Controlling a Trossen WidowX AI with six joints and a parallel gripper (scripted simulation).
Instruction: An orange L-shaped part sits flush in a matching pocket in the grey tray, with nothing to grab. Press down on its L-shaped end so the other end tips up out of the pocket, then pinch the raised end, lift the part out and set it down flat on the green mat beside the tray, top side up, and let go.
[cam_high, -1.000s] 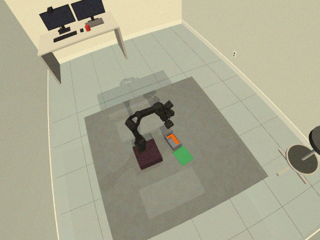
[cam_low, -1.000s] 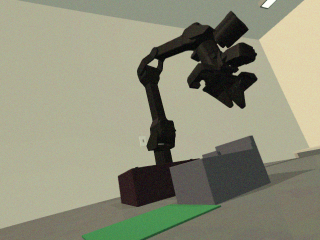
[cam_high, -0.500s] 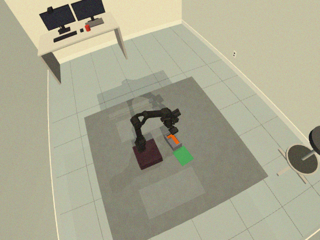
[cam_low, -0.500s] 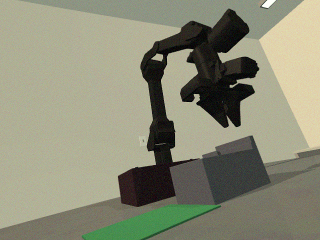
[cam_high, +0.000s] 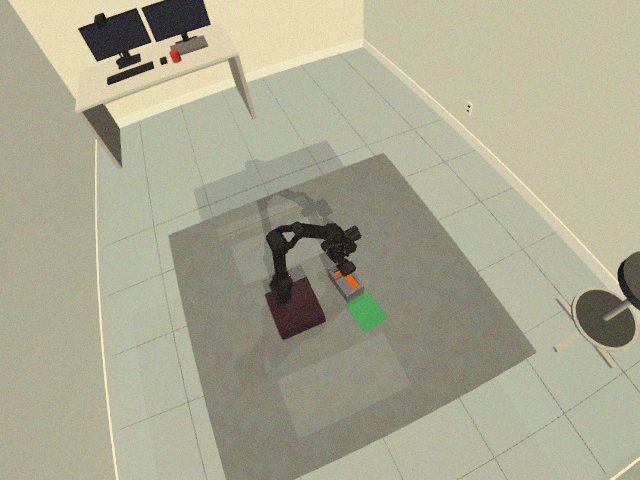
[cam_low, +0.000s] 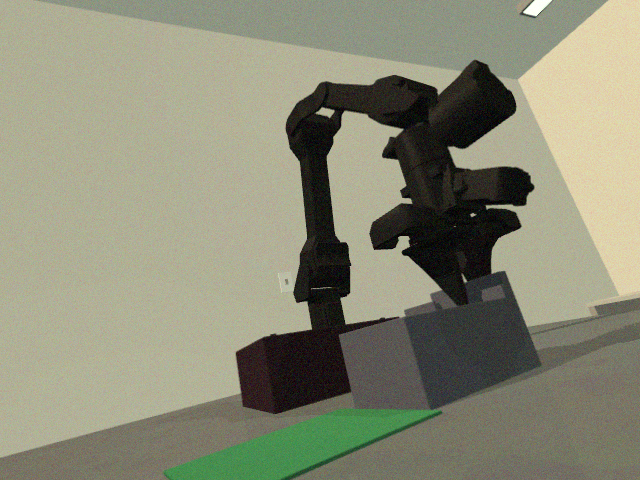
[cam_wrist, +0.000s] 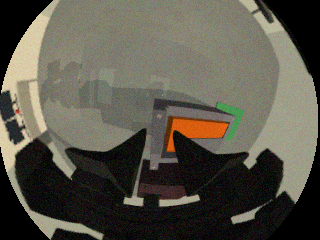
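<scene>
Right now my gripper tip is 6 cm to the left of the orange L-shaped part and 2 cm above it. From my gripper tip the other things lie so: green mat: 2 cm ahead, 22 cm to the right, 8 cm below.
</scene>
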